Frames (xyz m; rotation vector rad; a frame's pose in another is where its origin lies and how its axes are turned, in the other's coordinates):
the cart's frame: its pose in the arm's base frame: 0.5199 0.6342 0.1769 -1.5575 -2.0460 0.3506
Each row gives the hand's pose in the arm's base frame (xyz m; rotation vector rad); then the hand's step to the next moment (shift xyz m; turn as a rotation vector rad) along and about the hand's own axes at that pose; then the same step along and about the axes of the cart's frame.
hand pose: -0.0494 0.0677 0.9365 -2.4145 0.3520 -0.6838
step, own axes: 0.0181 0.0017 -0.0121 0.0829 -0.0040 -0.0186
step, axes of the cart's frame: -0.0113 -0.0049 -0.0180 -0.0352 0.0121 -0.0765
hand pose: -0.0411 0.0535 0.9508 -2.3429 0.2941 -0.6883
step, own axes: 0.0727 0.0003 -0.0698 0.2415 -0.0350 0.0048
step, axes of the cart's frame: -0.0473 -0.0387 -0.0801 -0.0675 0.0879 -0.2175
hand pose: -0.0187 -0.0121 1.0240 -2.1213 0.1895 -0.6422
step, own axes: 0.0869 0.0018 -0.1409 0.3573 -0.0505 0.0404
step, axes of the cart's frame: -0.1015 -0.0877 -0.0970 -0.0854 0.1593 -0.3149
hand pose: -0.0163 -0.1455 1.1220 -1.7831 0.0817 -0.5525
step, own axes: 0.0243 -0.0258 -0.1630 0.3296 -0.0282 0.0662
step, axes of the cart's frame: -0.1136 -0.1158 -0.0386 -0.0680 0.1774 -0.2788
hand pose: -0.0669 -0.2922 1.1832 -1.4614 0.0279 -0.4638
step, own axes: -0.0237 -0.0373 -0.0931 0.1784 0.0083 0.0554
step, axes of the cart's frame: -0.0619 -0.0818 0.0094 -0.0260 0.1221 -0.1392
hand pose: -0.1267 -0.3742 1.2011 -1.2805 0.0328 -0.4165
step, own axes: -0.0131 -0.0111 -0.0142 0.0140 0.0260 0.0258
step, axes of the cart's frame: -0.0064 -0.0204 0.0064 0.0152 0.0361 -0.0009
